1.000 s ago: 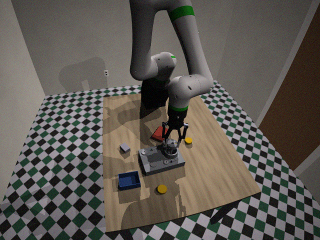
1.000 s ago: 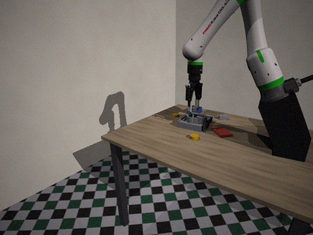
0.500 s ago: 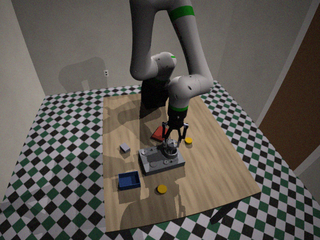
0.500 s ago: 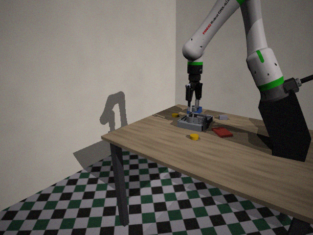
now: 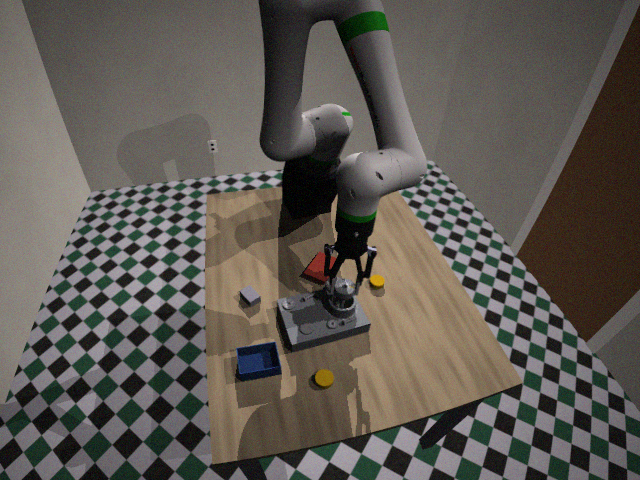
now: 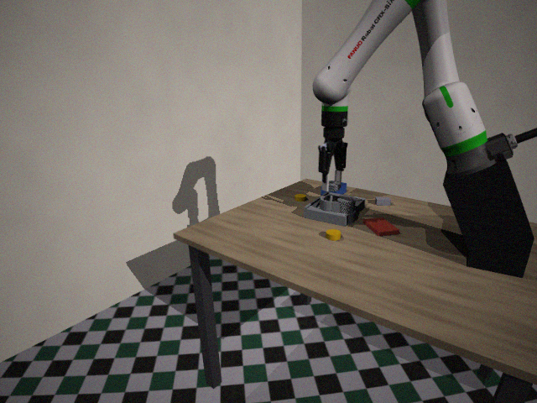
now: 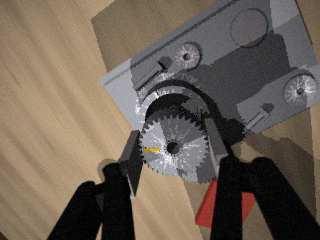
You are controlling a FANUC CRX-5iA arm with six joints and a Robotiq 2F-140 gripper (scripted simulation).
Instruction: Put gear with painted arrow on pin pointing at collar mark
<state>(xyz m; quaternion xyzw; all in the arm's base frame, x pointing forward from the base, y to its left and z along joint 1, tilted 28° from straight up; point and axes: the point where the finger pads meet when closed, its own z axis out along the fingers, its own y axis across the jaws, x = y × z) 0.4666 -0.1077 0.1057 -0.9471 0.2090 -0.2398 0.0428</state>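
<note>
Now: hand 100 mm above the grey bolt, 80 mm to the left of it and 70 mm past it. Also, from my hand: small grey block (240 mm to the right, 160 mm behind, 130 mm below); red block (200 mm behind, 140 mm below, 30 mm to the left); gear (20 mm below).
</note>
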